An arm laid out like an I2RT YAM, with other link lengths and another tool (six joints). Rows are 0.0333 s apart.
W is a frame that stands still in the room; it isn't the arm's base.
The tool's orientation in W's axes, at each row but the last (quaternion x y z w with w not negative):
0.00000 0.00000 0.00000 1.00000
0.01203 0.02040 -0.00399 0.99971
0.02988 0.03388 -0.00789 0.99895
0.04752 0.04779 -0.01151 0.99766
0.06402 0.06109 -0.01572 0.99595
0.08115 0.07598 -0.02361 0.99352
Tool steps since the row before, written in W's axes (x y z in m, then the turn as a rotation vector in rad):
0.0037 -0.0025 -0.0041 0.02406 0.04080 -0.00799
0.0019 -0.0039 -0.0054 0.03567 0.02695 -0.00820
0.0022 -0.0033 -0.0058 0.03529 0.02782 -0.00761
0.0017 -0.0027 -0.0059 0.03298 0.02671 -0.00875
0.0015 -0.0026 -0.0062 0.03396 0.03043 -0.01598
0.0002 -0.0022 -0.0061 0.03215 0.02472 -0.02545
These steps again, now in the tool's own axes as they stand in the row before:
0.0037 -0.0025 -0.0041 0.02406 0.04080 -0.00799
0.0021 -0.0040 -0.0052 0.03577 0.02705 -0.00739
0.0026 -0.0036 -0.0054 0.03534 0.02794 -0.00688
0.0023 -0.0032 -0.0054 0.03317 0.02667 -0.00812
0.0023 -0.0033 -0.0056 0.03495 0.02949 -0.01560
0.0012 -0.0031 -0.0056 0.03483 0.02226 -0.02417

